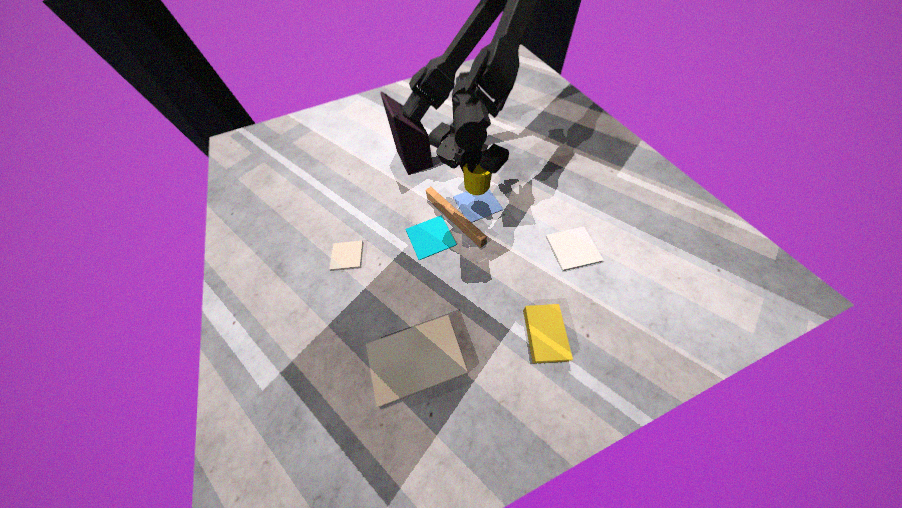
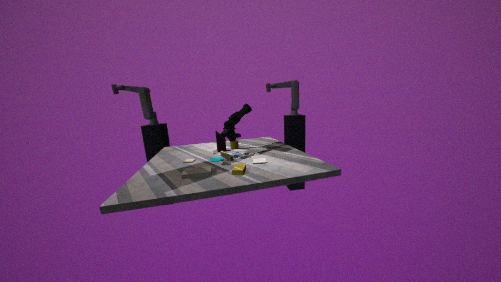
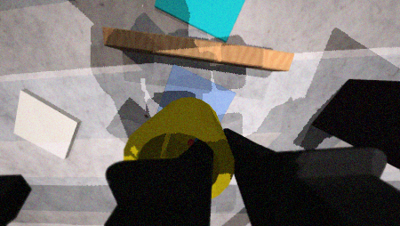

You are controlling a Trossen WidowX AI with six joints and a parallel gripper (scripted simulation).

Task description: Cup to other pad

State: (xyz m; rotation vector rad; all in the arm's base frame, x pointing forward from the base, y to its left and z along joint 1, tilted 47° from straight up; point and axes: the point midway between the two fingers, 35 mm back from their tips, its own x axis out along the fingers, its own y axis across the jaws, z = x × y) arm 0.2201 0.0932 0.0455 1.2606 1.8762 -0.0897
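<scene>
Now: the cyan pad 90 mm ahead of my gripper tip, 130 mm to the right of it and 100 mm below it. Round my gripper tip: red marble 10 mm ahead, 30 mm to the left, 20 mm below; pale blue pad 30 mm ahead, 20 mm to the left, 100 mm below; cup 20 mm ahead, 20 mm to the left.
</scene>
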